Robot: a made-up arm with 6 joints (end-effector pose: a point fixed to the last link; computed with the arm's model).
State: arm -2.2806 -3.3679 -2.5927 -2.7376 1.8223 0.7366
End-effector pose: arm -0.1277 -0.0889 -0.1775 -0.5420 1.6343 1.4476
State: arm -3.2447 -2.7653 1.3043 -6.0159 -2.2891 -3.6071
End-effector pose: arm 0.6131 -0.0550 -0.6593 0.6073 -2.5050 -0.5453
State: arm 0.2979 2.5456 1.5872 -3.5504 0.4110 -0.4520
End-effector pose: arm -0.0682 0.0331 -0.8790 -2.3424 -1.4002 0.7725
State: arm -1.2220 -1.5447 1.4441 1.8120 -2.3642 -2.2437
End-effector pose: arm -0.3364 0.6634 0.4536 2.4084 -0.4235 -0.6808
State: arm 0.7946 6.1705 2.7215 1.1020 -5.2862 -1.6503
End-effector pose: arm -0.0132 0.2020 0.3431 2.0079 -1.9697 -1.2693
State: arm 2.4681 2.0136 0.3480 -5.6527 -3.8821 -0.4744
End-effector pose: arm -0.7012 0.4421 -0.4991 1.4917 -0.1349 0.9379
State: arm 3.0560 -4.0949 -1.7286 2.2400 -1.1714 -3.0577
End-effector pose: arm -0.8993 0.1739 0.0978 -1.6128 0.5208 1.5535
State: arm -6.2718 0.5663 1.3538 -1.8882 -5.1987 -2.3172
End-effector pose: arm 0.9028 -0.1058 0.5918 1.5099 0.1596 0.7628
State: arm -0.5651 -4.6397 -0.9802 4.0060 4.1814 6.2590
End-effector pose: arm 0.9404 -0.4362 0.2804 -2.5382 -0.0751 -0.6911
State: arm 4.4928 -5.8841 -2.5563 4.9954 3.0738 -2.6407
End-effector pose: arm 0.0023 -0.0542 0.6335 -0.4001 -1.3890 2.7529
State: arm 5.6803 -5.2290 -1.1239 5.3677 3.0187 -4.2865
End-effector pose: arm 0.5250 -0.3508 0.7490 2.9379 -0.5603 0.1392
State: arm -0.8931 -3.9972 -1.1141 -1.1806 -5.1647 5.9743
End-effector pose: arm 0.5716 -0.8932 -0.2249 -0.6272 -2.2447 2.0106
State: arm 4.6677 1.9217 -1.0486 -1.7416 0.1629 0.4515
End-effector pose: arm -0.0534 -1.1531 0.2516 0.4142 1.1763 -2.7228
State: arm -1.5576 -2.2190 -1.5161 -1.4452 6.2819 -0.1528
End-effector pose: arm 0.0220 0.2426 -0.8433 0.0612 -3.0008 0.9180
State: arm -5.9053 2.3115 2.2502 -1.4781 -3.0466 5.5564
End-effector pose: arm 0.2334 0.1366 -0.4305 0.1983 1.4934 0.9879
